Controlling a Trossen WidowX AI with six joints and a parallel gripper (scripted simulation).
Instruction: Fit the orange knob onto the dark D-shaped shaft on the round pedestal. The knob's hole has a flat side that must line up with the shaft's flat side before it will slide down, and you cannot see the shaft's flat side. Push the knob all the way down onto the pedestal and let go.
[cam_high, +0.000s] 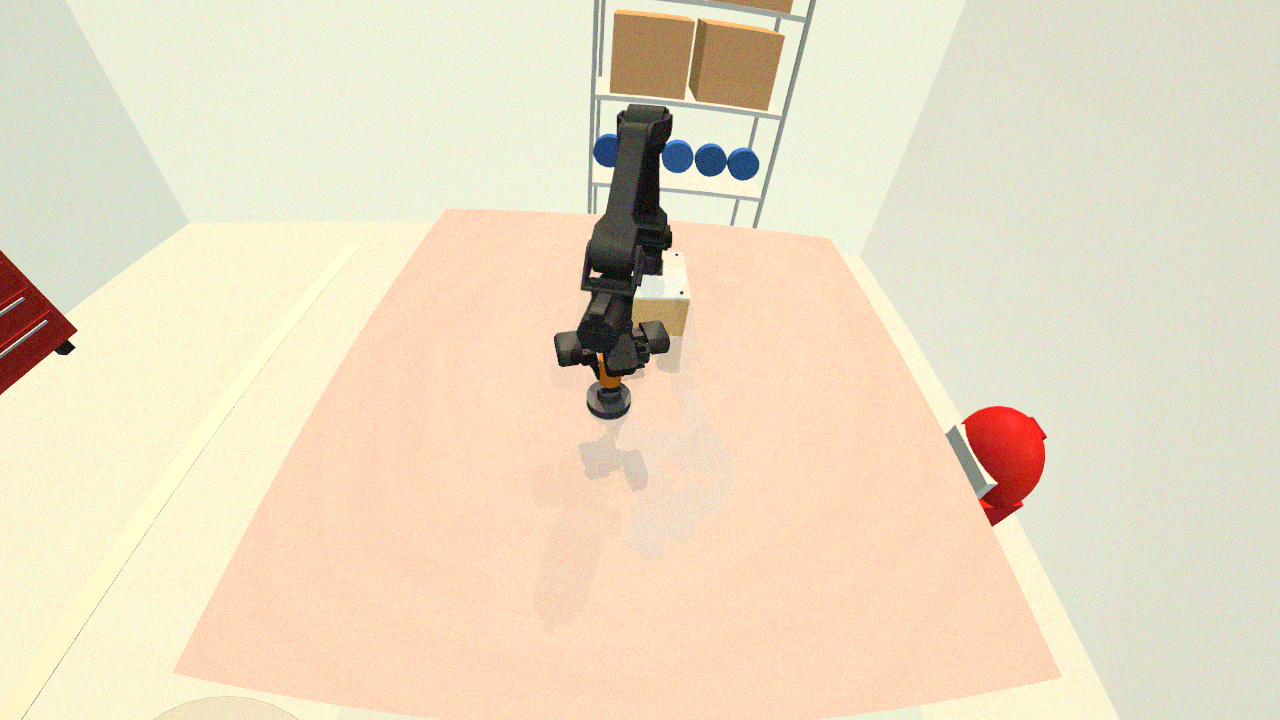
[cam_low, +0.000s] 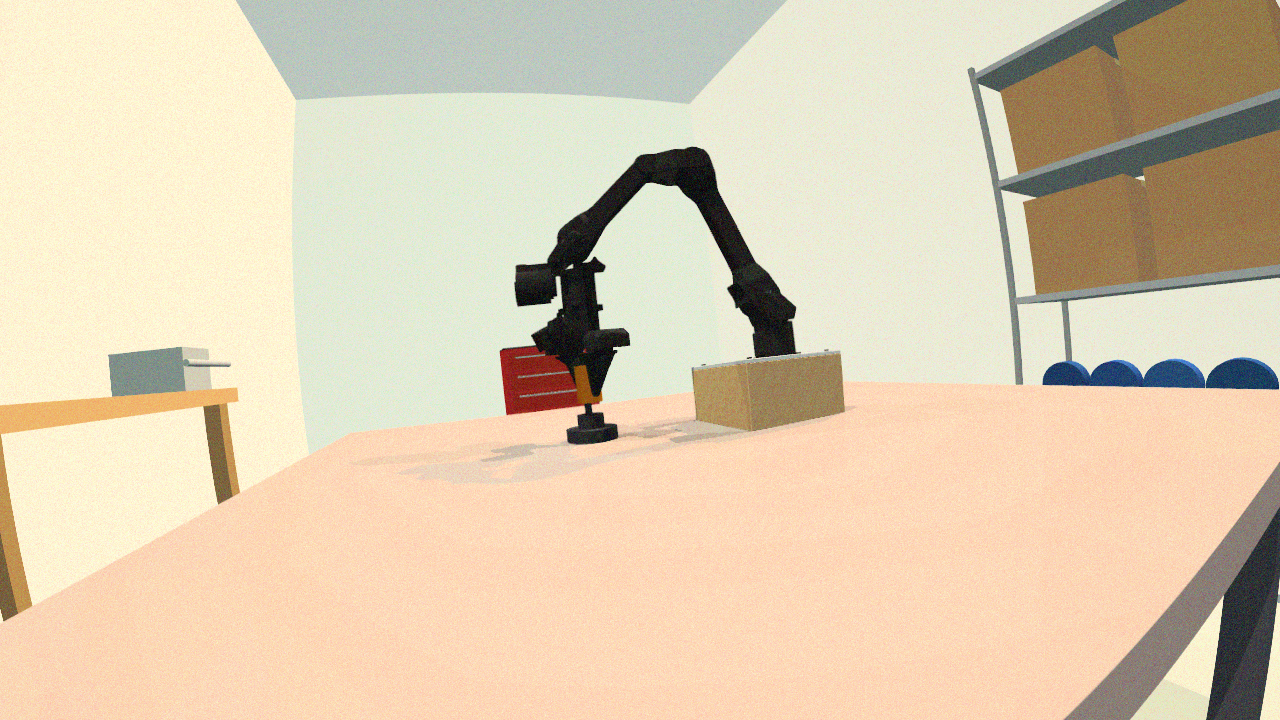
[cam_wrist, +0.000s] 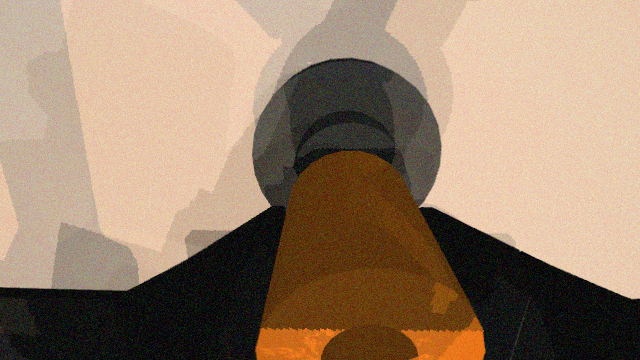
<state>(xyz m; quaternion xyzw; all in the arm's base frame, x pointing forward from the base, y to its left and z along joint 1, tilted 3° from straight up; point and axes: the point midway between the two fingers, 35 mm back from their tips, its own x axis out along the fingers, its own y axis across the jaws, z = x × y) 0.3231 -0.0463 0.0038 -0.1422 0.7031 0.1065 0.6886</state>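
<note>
My gripper tip is 2 cm below the orange knob. Also, from my gripper tip: dark round pedestal (4 cm below).
</note>
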